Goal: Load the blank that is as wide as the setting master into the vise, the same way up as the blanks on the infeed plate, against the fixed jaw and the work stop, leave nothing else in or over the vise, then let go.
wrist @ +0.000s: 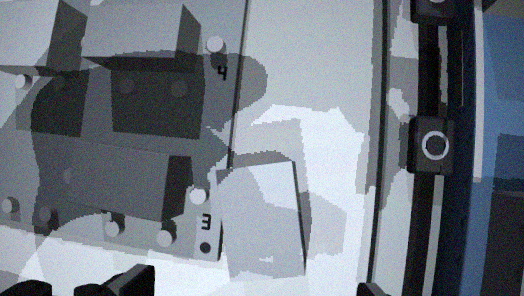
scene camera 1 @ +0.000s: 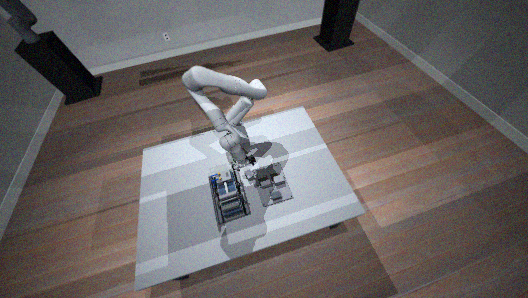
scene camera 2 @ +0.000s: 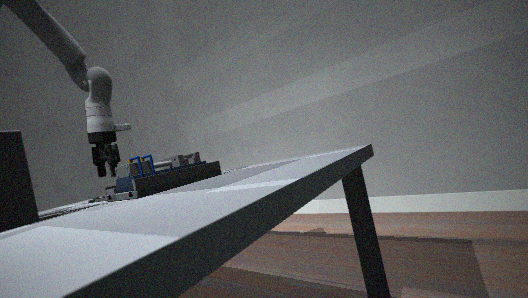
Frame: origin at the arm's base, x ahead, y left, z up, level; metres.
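Where they show: gripper, between the fingertips: (scene camera 1: pixel 246 167) (scene camera 2: pixel 108 176); arm's base, origin of its link: (scene camera 1: pixel 231 121).
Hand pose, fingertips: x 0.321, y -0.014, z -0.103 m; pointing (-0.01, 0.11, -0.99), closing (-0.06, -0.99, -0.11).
Things, the pixels of their top centre, and the offset from my fingertips. "spot": a spot on its surface instead. Level surfaces: height alone.
- loose grey block, centre of its top: (wrist: pixel 260 223) (scene camera 1: pixel 248 173) dx +0.026, dy +0.004, dz -0.041 m
- infeed plate, a spot on its surface: (wrist: pixel 228 22) spot: dx +0.143, dy +0.030, dz -0.068 m
- blue vise, centre of its top: (scene camera 2: pixel 163 157) (scene camera 1: pixel 225 189) dx +0.103, dy -0.159, dz +0.023 m
- dark rail with a ringed clamp block, a spot on its surface: (wrist: pixel 434 145) spot: dx +0.067, dy -0.085, dz -0.039 m
- grey table, height of its surface: dz -0.076 m
My gripper (scene camera 1: pixel 250 162) (scene camera 2: pixel 105 171) (wrist: pixel 249 289) is open and empty. It hangs low over the table between the vise and the infeed plate. In the wrist view only its two dark fingertips show at the bottom edge. A loose grey block (wrist: pixel 262 221) (scene camera 1: pixel 249 174) lies on the table just beyond them, touching the infeed plate (wrist: pixel 228 22) (scene camera 1: pixel 266 200) beside the mark 3. Grey blanks sit on the plate: one (wrist: pixel 127 184) by mark 3, one (wrist: pixel 138 31) by mark 4, and one (wrist: pixel 32 36) further left. The blue vise (scene camera 1: pixel 228 194) (scene camera 2: pixel 165 174) (wrist: pixel 506 110) lies to the other side.
A dark rail with a ringed clamp block (wrist: pixel 434 145) runs along the vise's near side. The grey table (scene camera 1: pixel 176 222) (scene camera 2: pixel 221 200) stands on a wooden floor. Dark pillars stand at the room's back.
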